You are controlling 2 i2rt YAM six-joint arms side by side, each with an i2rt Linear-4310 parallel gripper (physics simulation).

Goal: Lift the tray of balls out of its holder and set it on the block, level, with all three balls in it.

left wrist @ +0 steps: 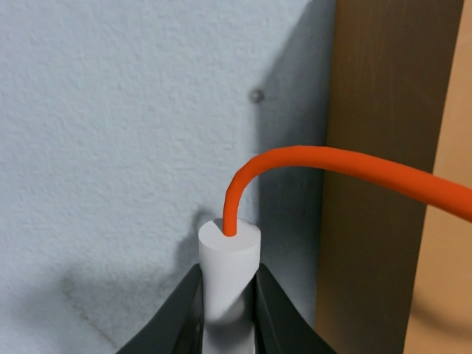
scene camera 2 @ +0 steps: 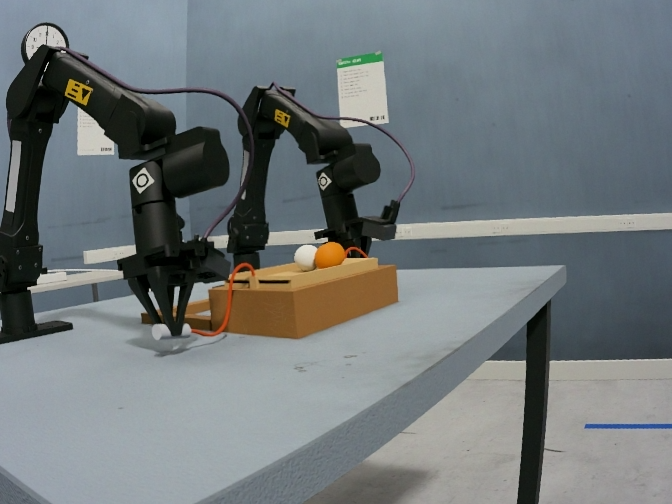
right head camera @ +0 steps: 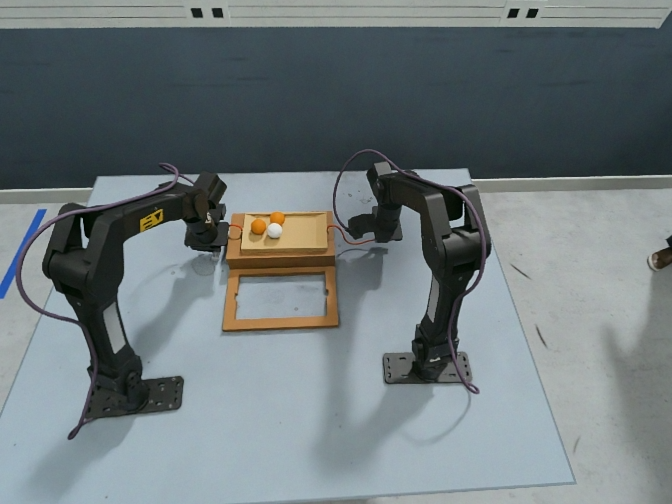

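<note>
The pale wooden tray (right head camera: 301,233) (scene camera 2: 303,280) lies flat on the brown block (right head camera: 281,262) (scene camera 2: 347,303). An orange ball (right head camera: 277,218), another orange ball (right head camera: 258,226) and a white ball (right head camera: 274,230) (scene camera 2: 306,257) sit in it. The brown frame-like holder (right head camera: 279,324) lies in front of the block. Slack red cords run from the tray's ends. My left gripper (left wrist: 229,278) is shut on a white cylindrical handle (left wrist: 230,255) beside the block. My right gripper (scene camera 2: 172,328) is shut on another white handle (scene camera 2: 161,331), low over the table; its fingers are hidden in the head view.
The light blue table (right head camera: 271,390) (scene camera 2: 271,406) carries both arms' base plates (right head camera: 165,393) (right head camera: 395,368). Purple cables (right head camera: 37,244) (right head camera: 480,233) loop along the arms. A dark wall (right head camera: 336,97) stands behind the table.
</note>
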